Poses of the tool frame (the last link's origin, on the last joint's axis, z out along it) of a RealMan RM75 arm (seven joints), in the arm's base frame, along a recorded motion.
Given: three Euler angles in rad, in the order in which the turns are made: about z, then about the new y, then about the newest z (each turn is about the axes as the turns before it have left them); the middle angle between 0 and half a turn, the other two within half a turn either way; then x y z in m.
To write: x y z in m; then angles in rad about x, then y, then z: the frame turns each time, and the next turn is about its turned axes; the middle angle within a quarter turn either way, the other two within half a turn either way. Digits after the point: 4 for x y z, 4 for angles.
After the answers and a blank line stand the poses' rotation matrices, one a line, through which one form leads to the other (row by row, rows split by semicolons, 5 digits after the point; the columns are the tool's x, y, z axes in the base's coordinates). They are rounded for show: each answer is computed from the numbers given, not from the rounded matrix.
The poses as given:
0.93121 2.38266 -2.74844 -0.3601 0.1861 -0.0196
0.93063 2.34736 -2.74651 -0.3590 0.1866 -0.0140
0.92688 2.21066 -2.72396 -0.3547 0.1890 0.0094
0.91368 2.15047 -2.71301 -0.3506 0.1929 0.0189
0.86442 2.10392 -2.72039 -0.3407 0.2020 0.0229
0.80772 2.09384 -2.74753 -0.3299 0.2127 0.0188
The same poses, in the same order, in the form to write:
-0.3601 0.1861 -0.0196 -2.4911 0.4233 -0.6827
-0.3590 0.1866 -0.0140 -2.4570 0.4402 -0.6946
-0.3547 0.1890 0.0094 -2.3203 0.5024 -0.7318
-0.3506 0.1929 0.0189 -2.2617 0.5364 -0.7424
-0.3407 0.2020 0.0229 -2.2306 0.5932 -0.7404
-0.3299 0.2127 0.0188 -2.2442 0.6419 -0.7311

0.70741 0.57522 0.41073; 0.30908 -0.77435 0.55213; 0.63565 -0.26363 -0.72557
0.69505 0.57909 0.42609; 0.28886 -0.76764 0.57208; 0.65837 -0.27455 -0.70083
0.65202 0.58563 0.48157; 0.19298 -0.74242 0.64154; 0.73323 -0.32536 -0.59709
0.63336 0.58110 0.51105; 0.14061 -0.73582 0.66242; 0.76097 -0.34769 -0.54775
0.61207 0.55936 0.55900; 0.08744 -0.75042 0.65515; 0.78595 -0.35212 -0.50823
0.59626 0.53477 0.59874; 0.06798 -0.77678 0.62609; 0.79991 -0.33261 -0.49952

